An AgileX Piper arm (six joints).
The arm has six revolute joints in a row. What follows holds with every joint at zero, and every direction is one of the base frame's.
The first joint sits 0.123 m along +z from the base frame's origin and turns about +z.
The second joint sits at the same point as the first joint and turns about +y.
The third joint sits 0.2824 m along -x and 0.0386 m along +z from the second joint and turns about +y.
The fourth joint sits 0.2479 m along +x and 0.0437 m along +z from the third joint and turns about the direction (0.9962, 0, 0.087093).
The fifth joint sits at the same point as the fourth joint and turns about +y.
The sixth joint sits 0.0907 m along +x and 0.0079 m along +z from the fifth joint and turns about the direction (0.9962, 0, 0.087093).
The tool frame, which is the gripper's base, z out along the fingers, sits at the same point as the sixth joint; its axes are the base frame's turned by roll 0, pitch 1.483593 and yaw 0 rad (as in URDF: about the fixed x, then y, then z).
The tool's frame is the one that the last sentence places.
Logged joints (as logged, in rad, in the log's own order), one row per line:
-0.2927, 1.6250, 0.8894, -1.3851, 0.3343, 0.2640
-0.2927, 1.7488, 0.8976, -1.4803, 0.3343, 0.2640
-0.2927, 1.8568, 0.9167, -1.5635, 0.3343, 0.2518
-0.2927, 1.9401, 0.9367, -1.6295, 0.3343, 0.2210
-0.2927, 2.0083, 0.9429, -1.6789, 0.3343, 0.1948
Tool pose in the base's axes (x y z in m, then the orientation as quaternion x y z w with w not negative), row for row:
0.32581, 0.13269, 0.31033, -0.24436, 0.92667, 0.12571, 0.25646
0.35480, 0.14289, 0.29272, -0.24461, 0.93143, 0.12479, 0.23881
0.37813, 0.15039, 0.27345, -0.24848, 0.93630, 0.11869, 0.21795
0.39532, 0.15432, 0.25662, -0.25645, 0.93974, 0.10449, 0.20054
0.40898, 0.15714, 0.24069, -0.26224, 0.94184, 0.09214, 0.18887
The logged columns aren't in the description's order. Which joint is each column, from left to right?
Columns, left to right: joint 6, joint 2, joint 5, joint 3, joint 1, joint 4.
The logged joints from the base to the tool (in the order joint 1, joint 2, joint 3, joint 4, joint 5, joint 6), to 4 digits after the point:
0.3343, 1.6250, -1.3851, 0.2640, 0.8894, -0.2927
0.3343, 1.7488, -1.4803, 0.2640, 0.8976, -0.2927
0.3343, 1.8568, -1.5635, 0.2518, 0.9167, -0.2927
0.3343, 1.9401, -1.6295, 0.2210, 0.9367, -0.2927
0.3343, 2.0083, -1.6789, 0.1948, 0.9429, -0.2927

